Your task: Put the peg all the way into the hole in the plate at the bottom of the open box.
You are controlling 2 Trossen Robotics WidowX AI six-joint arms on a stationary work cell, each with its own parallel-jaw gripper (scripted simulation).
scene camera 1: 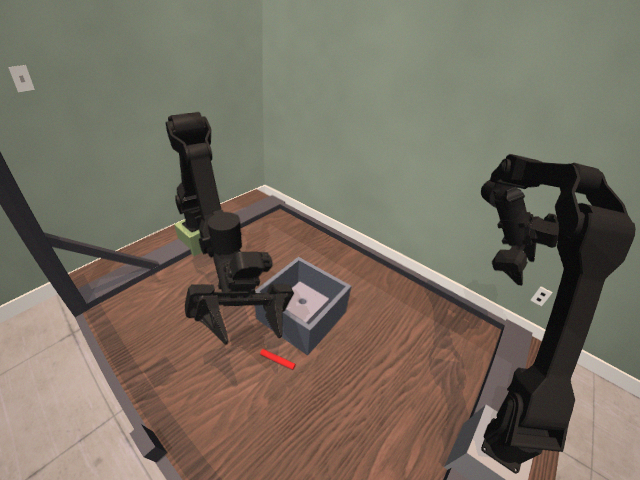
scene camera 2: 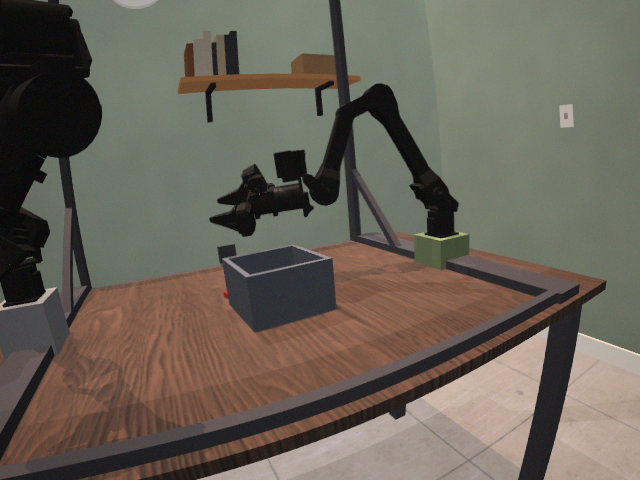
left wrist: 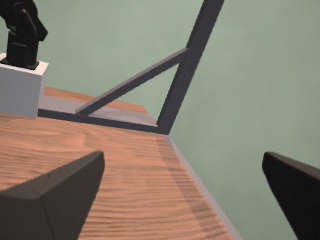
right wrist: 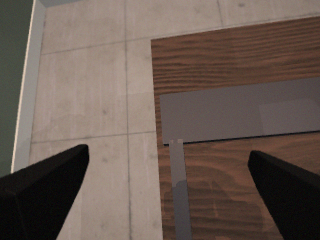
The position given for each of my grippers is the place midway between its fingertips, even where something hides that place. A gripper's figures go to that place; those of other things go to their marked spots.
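Scene:
My right gripper (scene camera 1: 526, 272) is 0.78 m from the lens, and my left gripper (scene camera 1: 254, 340) is 0.48 m from the lens.

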